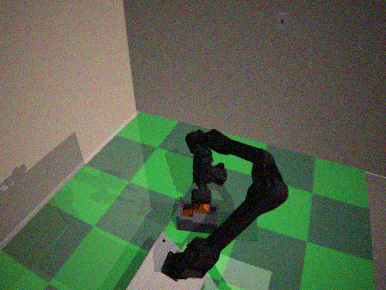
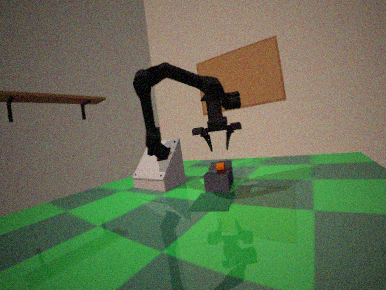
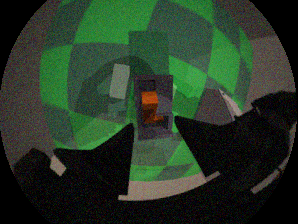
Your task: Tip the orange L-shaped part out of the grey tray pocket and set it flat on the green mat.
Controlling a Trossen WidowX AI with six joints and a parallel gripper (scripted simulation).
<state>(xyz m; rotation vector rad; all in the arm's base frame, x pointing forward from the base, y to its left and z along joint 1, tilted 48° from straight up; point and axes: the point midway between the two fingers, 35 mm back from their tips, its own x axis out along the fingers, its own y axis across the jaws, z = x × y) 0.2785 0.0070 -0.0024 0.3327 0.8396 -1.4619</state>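
Now: the orange L-shaped part 2 cm behind my gripper tip, 2 cm to the left of it and 10 cm below it.
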